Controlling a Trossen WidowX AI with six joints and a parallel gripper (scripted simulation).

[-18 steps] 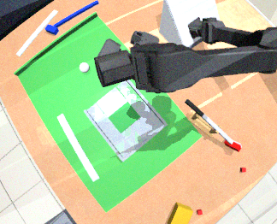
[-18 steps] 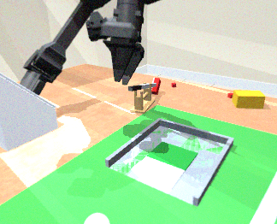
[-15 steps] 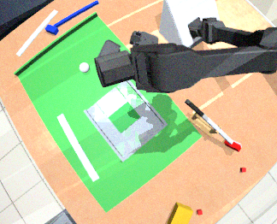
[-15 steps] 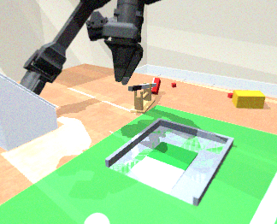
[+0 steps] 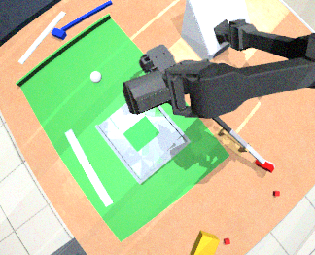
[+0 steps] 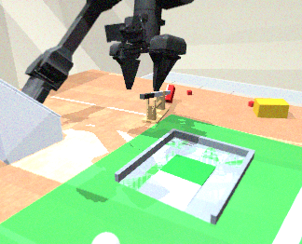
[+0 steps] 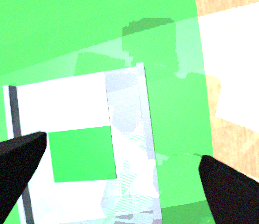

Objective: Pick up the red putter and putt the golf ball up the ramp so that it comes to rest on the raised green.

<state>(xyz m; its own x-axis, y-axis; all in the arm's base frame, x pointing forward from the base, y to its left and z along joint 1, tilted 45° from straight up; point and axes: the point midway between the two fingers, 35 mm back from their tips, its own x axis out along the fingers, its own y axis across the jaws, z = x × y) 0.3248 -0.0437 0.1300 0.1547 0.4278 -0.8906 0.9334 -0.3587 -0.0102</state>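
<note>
Right now my gripper tip is 13 cm past the wooden stand, 25 cm to the right of it and 14 cm above it. Round my gripper tip: grey frame (10 cm ahead, 6 cm to the left, 17 cm below); then white golf ball (10 cm ahead, 23 cm to the right, 16 cm below); then green mat (15 cm ahead, 8 cm to the right, 18 cm below).
</note>
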